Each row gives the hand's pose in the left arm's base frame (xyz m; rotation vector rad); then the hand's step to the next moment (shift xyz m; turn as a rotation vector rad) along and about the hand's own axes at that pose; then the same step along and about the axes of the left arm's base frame.
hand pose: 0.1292 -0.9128 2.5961 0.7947 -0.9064 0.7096
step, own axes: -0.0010 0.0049 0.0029 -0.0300 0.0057 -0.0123
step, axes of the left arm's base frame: -0.0055 -0.0001 0.0016 -0.0128 0.0074 -0.0294
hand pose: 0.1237 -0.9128 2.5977 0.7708 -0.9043 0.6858
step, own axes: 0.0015 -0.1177 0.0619 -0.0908 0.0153 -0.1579
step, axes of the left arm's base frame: 0.0673 -0.1145 -0.0078 0.0135 0.1196 -0.1376
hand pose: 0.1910 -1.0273 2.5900 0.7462 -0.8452 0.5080
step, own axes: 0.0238 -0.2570 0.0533 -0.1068 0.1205 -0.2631
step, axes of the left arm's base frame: 0.1591 -0.2028 -0.0552 -0.0153 0.2651 -0.1569
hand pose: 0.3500 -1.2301 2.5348 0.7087 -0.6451 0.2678
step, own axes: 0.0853 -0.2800 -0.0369 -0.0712 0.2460 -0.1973
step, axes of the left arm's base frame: 0.2051 -0.1798 -0.1125 -0.0724 0.3135 -0.0315
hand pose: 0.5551 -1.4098 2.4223 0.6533 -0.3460 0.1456
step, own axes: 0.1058 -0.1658 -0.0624 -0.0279 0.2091 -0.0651
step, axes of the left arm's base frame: 0.1553 -0.0893 -0.1025 -0.0587 0.2039 0.0609
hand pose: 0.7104 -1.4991 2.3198 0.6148 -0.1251 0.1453
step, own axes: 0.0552 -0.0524 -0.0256 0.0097 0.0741 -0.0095
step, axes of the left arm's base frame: 0.0651 -0.0220 -0.0415 -0.0026 0.0663 0.0357
